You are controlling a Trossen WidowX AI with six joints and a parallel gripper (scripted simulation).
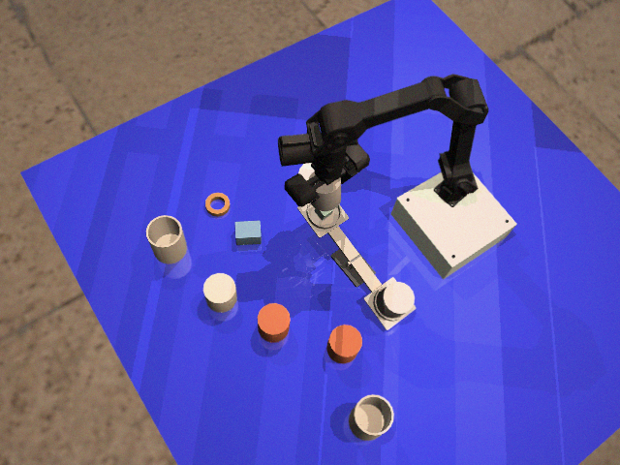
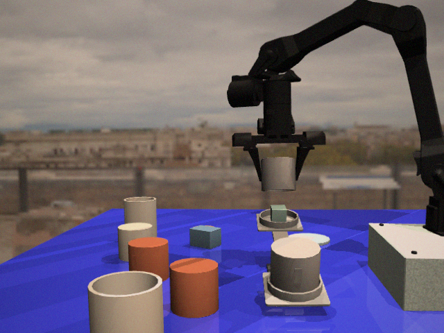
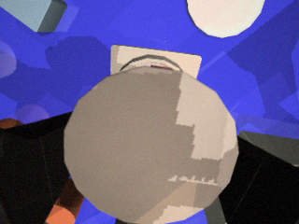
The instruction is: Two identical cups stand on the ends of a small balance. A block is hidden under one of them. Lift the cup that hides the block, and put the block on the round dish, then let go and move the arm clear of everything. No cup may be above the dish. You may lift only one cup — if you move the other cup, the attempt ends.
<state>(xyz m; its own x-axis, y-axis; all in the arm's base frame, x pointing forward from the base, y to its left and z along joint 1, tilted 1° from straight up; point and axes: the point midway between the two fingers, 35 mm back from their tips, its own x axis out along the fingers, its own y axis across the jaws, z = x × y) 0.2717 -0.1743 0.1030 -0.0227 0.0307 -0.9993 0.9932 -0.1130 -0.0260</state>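
My gripper tip is now 70 mm above the pale green block and 10 mm to the right of it. Round my gripper tip: round pale dish: 150 mm below, 100 mm to the right, 90 mm behind.
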